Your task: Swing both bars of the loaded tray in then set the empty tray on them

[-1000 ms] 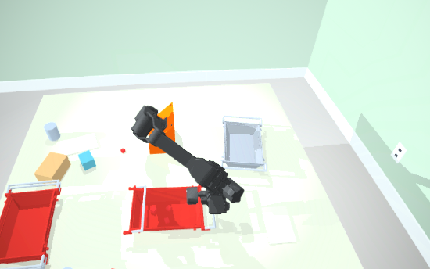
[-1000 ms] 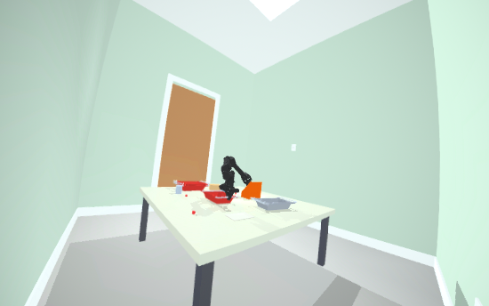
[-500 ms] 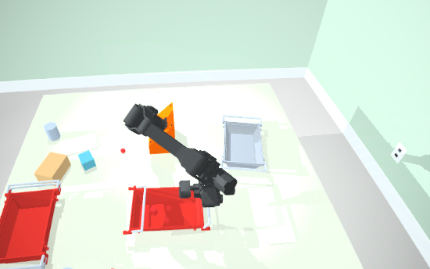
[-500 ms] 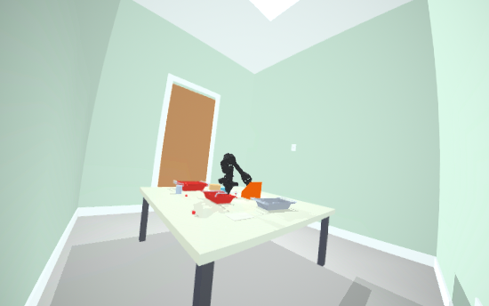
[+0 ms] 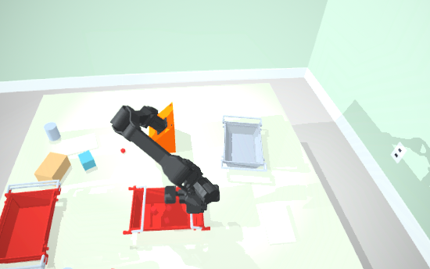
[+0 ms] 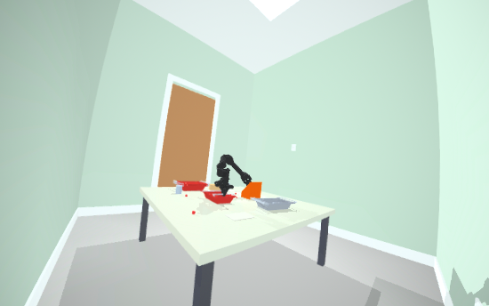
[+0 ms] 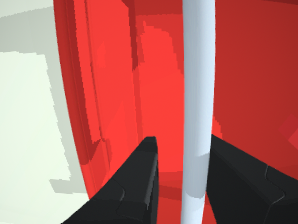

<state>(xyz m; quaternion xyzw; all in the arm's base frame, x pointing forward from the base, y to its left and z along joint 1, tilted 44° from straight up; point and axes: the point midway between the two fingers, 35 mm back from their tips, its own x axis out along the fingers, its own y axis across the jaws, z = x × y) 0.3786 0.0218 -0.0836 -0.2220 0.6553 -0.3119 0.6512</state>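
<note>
The grey tray lies 290 mm behind my gripper tip, 270 mm to the left of it and 10 mm below it. From my gripper tip the other things lie so: tan block 280 mm behind, 540 mm to the right, 20 mm below; cyan cube 310 mm behind, 400 mm to the right, 30 mm below.
</note>
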